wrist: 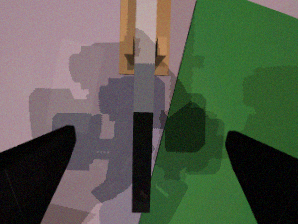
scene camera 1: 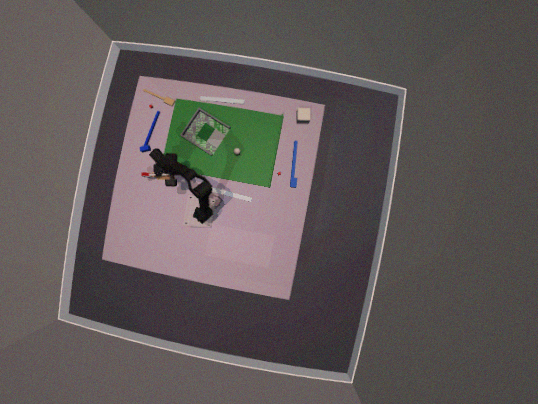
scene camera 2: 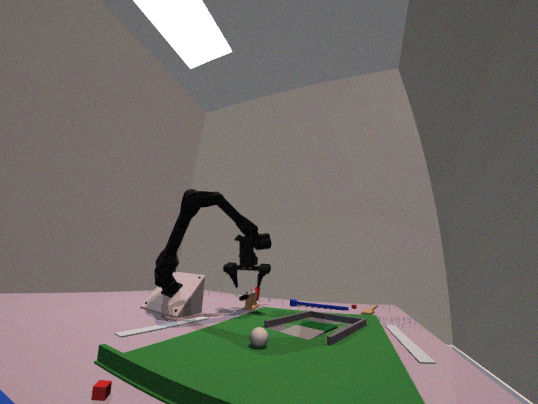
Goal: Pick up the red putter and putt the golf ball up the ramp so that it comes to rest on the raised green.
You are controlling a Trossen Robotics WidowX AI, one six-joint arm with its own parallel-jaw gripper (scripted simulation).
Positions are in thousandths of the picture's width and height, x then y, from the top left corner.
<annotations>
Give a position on a green mat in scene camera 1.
475, 330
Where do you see a green mat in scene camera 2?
414, 882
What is the gripper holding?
Nothing.
</annotations>
